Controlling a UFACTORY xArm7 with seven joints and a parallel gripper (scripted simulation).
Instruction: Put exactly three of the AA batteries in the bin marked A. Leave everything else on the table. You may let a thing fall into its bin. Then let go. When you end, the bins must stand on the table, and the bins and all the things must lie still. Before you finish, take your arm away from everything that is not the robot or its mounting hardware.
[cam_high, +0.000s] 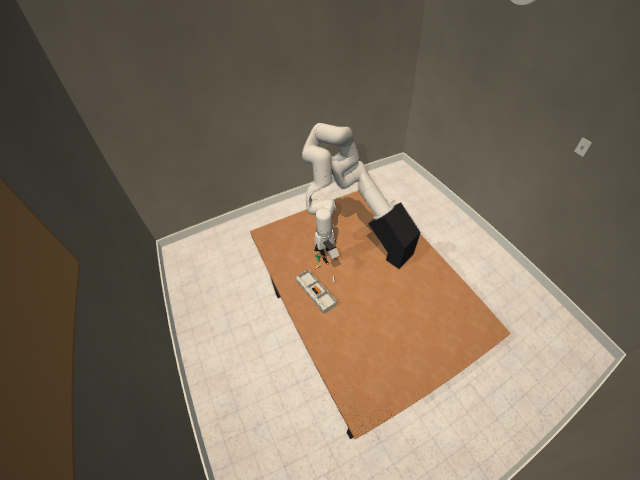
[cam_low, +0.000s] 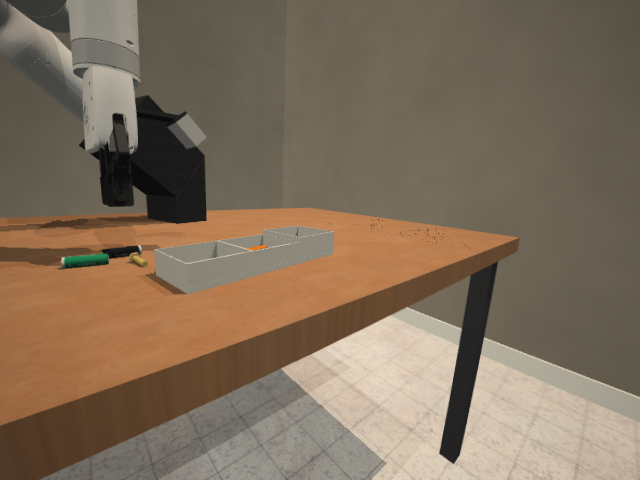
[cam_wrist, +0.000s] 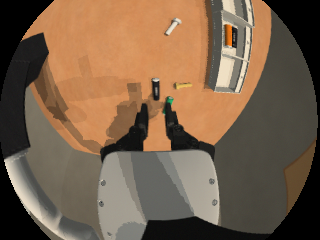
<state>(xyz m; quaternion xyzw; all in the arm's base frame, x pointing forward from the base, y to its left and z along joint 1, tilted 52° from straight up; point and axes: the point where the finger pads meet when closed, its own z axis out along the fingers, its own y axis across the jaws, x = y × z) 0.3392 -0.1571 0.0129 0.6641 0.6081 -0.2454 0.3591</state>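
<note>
Right now my hand is 90 mm above the black AA battery. From my hand the other things lie so: green battery (20 mm ahead, 50 mm to the right, 90 mm below); then yellow piece (50 mm ahead, 90 mm below); then pale piece (50 mm ahead, 130 mm to the left, 90 mm below).
</note>
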